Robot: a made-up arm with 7 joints. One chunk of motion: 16 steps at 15 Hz.
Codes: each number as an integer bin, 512 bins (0 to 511) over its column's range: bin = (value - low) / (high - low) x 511, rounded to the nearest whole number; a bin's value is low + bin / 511 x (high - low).
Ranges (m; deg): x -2..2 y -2..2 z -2..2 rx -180..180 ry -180..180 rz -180..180
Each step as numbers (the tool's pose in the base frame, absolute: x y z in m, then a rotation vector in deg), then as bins.
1 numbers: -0.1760 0.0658 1.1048 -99.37 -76.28 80.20
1 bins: 233 264 397 114 147 369
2 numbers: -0.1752 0.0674 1.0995 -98.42 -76.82 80.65
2 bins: 233 264 396 116 146 370
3 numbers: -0.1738 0.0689 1.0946 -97.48 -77.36 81.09
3 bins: 233 264 395 117 146 371
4 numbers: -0.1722 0.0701 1.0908 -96.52 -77.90 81.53
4 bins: 234 264 395 118 145 371
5 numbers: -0.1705 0.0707 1.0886 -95.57 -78.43 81.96
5 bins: 234 265 395 120 144 372
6 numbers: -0.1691 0.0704 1.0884 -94.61 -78.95 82.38
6 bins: 234 264 395 121 143 372
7 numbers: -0.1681 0.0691 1.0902 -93.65 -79.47 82.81
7 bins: 234 264 395 123 143 373
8 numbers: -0.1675 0.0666 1.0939 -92.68 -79.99 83.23
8 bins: 234 264 395 124 142 374
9 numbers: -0.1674 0.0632 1.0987 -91.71 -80.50 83.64
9 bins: 234 264 396 125 141 374
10 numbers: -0.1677 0.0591 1.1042 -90.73 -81.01 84.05
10 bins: 234 263 397 127 141 375
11 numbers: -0.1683 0.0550 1.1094 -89.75 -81.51 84.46
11 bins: 234 263 397 128 140 375
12 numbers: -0.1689 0.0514 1.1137 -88.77 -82.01 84.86
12 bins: 234 262 398 129 139 376
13 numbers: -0.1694 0.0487 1.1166 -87.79 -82.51 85.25
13 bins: 234 262 398 131 138 377
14 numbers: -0.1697 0.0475 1.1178 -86.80 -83.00 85.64
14 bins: 234 262 398 132 138 377
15 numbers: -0.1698 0.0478 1.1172 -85.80 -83.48 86.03
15 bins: 234 262 398 134 137 378
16 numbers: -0.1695 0.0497 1.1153 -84.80 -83.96 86.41
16 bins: 234 262 398 135 136 378
